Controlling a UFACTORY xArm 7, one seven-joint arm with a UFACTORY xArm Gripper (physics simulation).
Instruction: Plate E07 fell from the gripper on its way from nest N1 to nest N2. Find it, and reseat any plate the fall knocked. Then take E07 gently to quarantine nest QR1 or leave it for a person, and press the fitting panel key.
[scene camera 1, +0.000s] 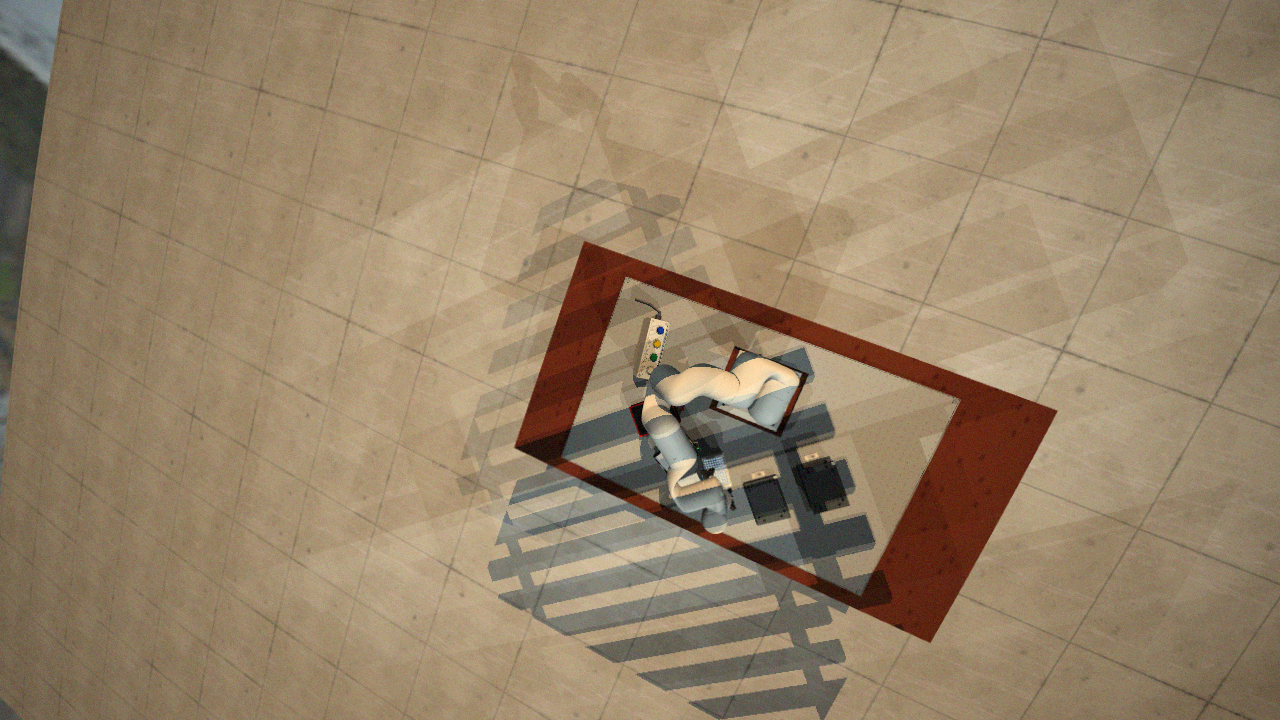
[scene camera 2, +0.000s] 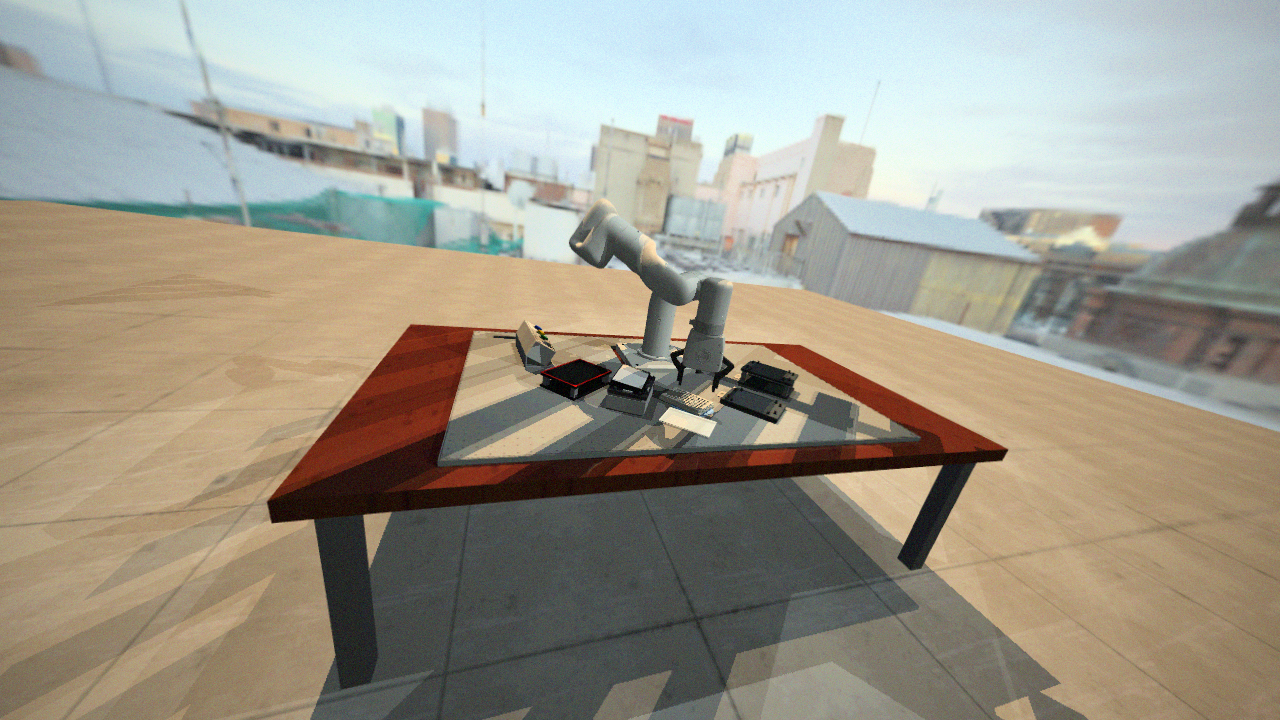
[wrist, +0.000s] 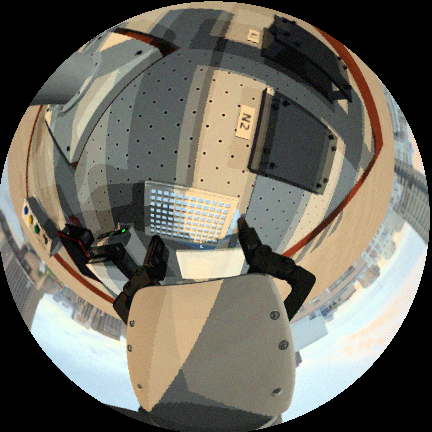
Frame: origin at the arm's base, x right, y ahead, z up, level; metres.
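Where they show: gripper, between the fingertips: (scene camera 1: 719, 480) (scene camera 2: 696, 386) (wrist: 198, 236); arm's base, origin of its link: (scene camera 2: 654, 354).
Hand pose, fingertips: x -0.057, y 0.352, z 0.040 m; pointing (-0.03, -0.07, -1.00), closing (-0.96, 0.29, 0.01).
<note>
Each offset is from my fingertips to the top centre of the thing. "spot": to the spot under its first point.
A clear plate with a grid of pale wells {spot: dx +0.046, dy -0.032, dz -0.040 m} (scene camera 1: 713, 462) (scene camera 2: 689, 402) (wrist: 190, 211) lies on the perforated board; I cannot read its name. My gripper (scene camera 2: 699, 385) (wrist: 198, 236) is open and empty, its fingers wide apart above the plate's near side. A white flat piece {dx +0.041, dy +0.111, dz -0.047 m} (scene camera 2: 687, 421) (wrist: 210, 264) lies beside the plate. Black nest N2 {dx -0.189, dy -0.023, dz -0.030 m} (scene camera 1: 766, 497) (scene camera 2: 753, 403) (wrist: 297, 145) shows no plate. A taller black nest {dx -0.302, dy -0.185, dz +0.009 m} (scene camera 1: 820, 483) (scene camera 2: 768, 376) (wrist: 310, 55) stands beyond it. A black, red-rimmed nest {dx +0.323, dy -0.065, dz -0.009 m} (scene camera 2: 577, 374) (wrist: 75, 244) has no readable label.
A key panel {dx +0.467, dy -0.270, dz +0.029 m} (scene camera 1: 655, 344) (scene camera 2: 534, 342) (wrist: 37, 225) with coloured keys stands near the red-rimmed nest. A dark device (scene camera 2: 631, 385) (wrist: 112, 245) with a green light stands between that nest and the plate. The arm's base plate (wrist: 105, 100) is at the upper left in the wrist view.
</note>
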